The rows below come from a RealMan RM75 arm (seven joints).
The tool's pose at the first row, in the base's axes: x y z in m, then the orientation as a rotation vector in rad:
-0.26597, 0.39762, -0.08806, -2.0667, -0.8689, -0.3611
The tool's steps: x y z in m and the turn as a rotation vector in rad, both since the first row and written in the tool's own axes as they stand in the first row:
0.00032, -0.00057, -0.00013, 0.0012, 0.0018, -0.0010
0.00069, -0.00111, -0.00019, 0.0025, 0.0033, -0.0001
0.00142, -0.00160, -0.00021, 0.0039, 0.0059, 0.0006
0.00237, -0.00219, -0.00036, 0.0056, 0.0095, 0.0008
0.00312, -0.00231, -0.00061, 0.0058, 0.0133, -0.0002
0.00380, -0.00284, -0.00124, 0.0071, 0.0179, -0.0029
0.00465, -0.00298, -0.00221, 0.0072, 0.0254, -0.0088
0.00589, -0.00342, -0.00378, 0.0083, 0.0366, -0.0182
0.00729, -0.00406, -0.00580, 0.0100, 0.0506, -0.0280
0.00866, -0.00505, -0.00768, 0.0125, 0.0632, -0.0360
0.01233, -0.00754, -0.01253, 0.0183, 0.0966, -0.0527
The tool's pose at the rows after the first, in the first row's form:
-0.26613, 0.39789, -0.08747, -2.0646, -0.8689, -0.3628
-0.26623, 0.39823, -0.08692, -2.0632, -0.8671, -0.3632
-0.26605, 0.39874, -0.08623, -2.0613, -0.8648, -0.3647
-0.26577, 0.39929, -0.08528, -2.0586, -0.8625, -0.3674
-0.26530, 0.39947, -0.08466, -2.0567, -0.8613, -0.3716
-0.26515, 0.39949, -0.08360, -2.0529, -0.8614, -0.3770
-0.26458, 0.39916, -0.08248, -2.0480, -0.8631, -0.3876
-0.26391, 0.39865, -0.08062, -2.0395, -0.8664, -0.4033
-0.26324, 0.39793, -0.07828, -2.0293, -0.8683, -0.4216
-0.26284, 0.39745, -0.07583, -2.0194, -0.8691, -0.4371
-0.26167, 0.39625, -0.06947, -1.9954, -0.8664, -0.4759

